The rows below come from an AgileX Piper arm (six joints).
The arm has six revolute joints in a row. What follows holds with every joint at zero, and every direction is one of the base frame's.
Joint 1 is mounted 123 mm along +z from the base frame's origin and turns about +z.
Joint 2 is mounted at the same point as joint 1 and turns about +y.
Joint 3 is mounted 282.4 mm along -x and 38.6 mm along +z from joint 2 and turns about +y.
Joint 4 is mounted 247.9 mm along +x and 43.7 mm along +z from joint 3 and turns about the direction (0.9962, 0, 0.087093).
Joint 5 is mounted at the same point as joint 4 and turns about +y.
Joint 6 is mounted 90.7 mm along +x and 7.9 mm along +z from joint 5 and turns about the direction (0.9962, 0, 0.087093).
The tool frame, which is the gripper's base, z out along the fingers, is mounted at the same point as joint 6; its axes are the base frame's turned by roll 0, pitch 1.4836 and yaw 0 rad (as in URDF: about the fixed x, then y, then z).
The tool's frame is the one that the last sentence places.
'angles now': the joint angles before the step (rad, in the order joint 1, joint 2, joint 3, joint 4, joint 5, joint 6). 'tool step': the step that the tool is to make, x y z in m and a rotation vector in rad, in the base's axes. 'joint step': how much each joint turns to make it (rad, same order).
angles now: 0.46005, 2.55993, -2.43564, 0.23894, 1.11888, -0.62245
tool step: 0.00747, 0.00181, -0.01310, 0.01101, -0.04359, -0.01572
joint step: -0.00064, 0.02867, -0.00005, -0.00775, -0.07420, -0.00201
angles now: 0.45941, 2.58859, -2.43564, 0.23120, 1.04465, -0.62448
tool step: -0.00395, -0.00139, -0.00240, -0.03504, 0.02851, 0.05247
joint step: -0.00001, 0.00092, 0.00003, 0.00000, 0.05080, -0.04623
